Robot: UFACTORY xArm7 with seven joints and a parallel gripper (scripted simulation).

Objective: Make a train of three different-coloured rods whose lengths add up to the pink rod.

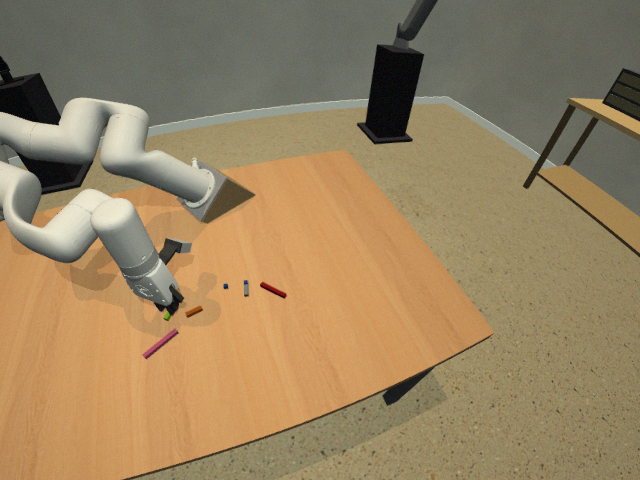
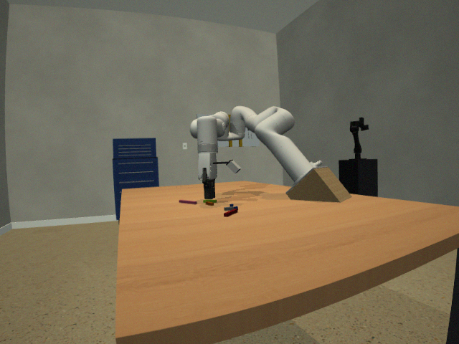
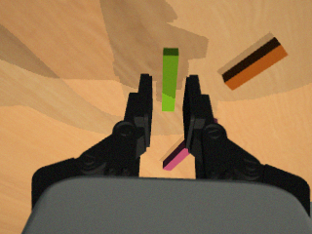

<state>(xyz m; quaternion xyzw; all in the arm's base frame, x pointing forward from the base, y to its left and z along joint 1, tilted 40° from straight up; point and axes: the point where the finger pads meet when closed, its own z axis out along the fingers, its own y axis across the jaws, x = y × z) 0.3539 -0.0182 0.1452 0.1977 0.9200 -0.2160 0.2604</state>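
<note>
Right now the lime rod is 3 cm below my hand. The rest, counted from my hand: orange rod: 2 cm ahead, 6 cm to the left, 3 cm below; then grey rod: 1 cm behind, 19 cm to the left, 3 cm below; then pink rod: 8 cm ahead, 2 cm to the right, 3 cm below.
</note>
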